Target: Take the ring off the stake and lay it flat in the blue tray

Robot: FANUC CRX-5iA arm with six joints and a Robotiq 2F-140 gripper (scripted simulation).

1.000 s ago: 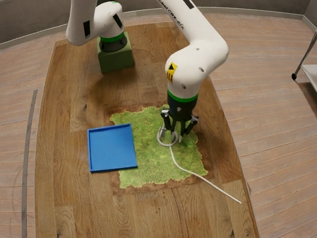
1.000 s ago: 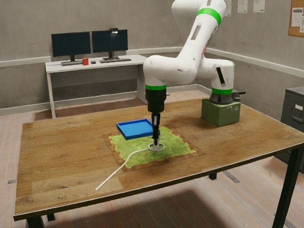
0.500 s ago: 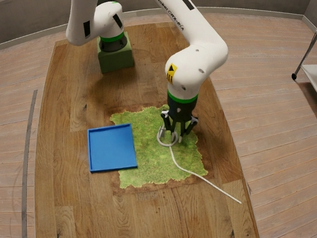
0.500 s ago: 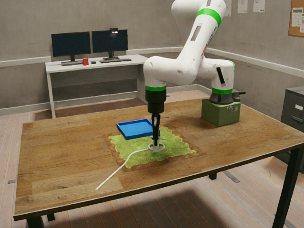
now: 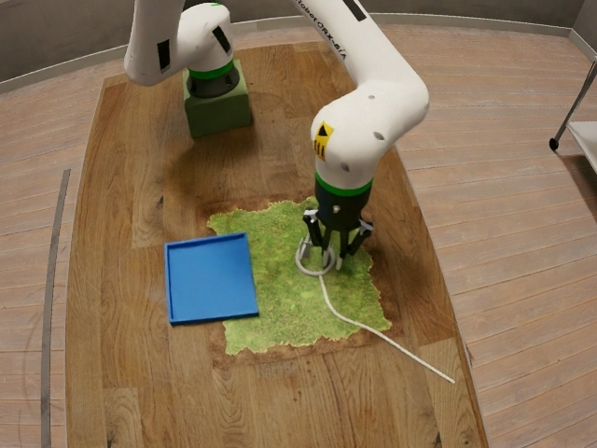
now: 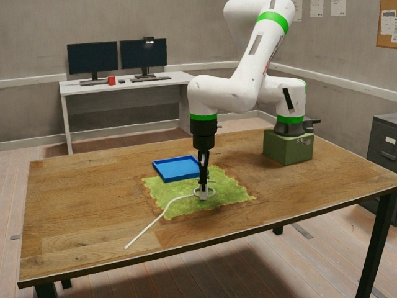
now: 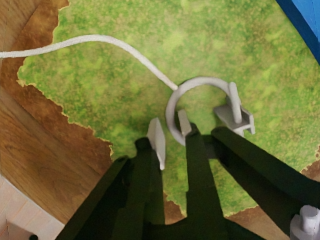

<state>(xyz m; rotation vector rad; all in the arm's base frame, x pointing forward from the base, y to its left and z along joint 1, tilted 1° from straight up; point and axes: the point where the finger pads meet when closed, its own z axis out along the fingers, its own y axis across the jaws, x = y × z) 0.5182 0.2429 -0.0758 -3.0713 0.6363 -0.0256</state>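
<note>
The ring is 4 cm to the right of my hand, 3 cm below it and 2 cm behind it. The rest, counted from my hand: grey stake (6 cm to the right, 3 cm behind, 1 cm below); blue tray (27 cm to the right, 3 cm below, 1 cm ahead).
</note>
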